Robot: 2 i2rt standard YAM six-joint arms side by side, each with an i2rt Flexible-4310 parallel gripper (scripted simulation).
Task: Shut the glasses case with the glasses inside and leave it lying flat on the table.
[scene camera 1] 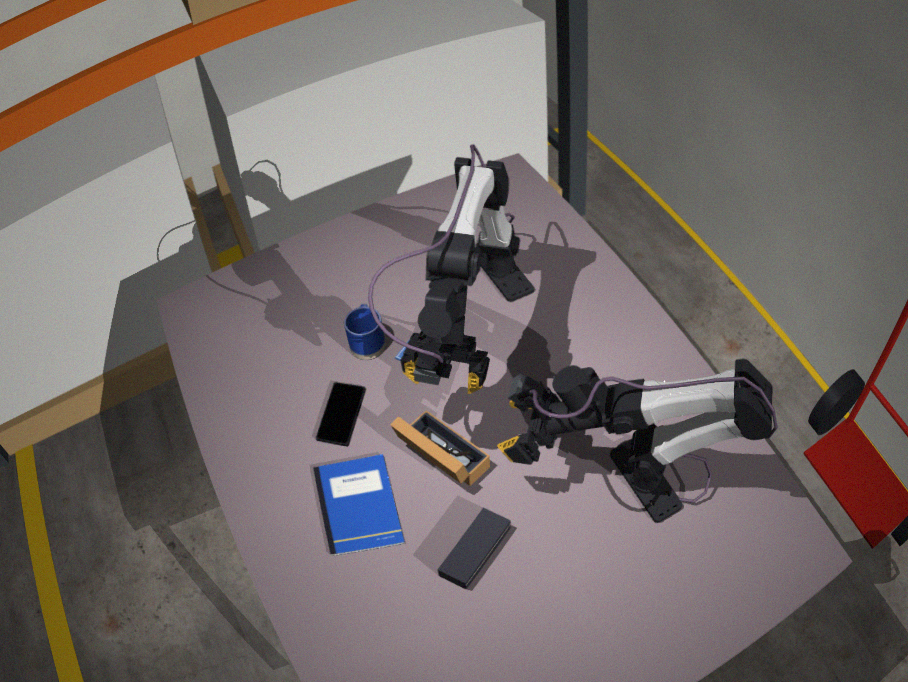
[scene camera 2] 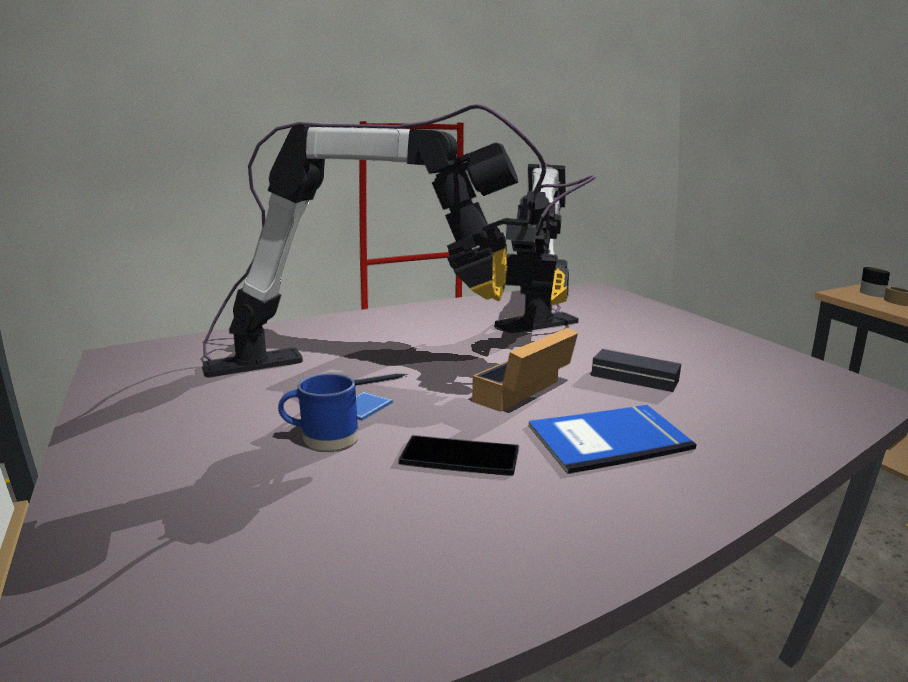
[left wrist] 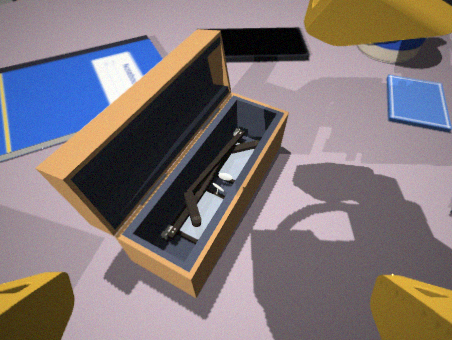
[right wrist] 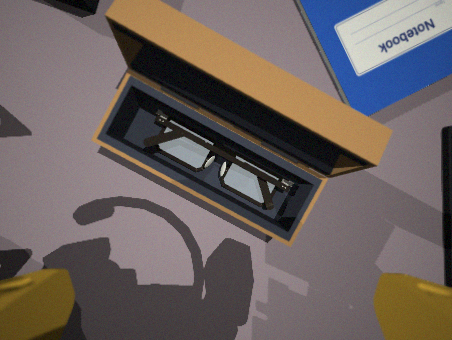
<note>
The pictures show: my left gripper, my right gripper, a glasses case, a dark box and a dark-framed glasses.
My left gripper is seen too in the left wrist view. My right gripper is seen too in scene camera 1 and in the right wrist view.
</note>
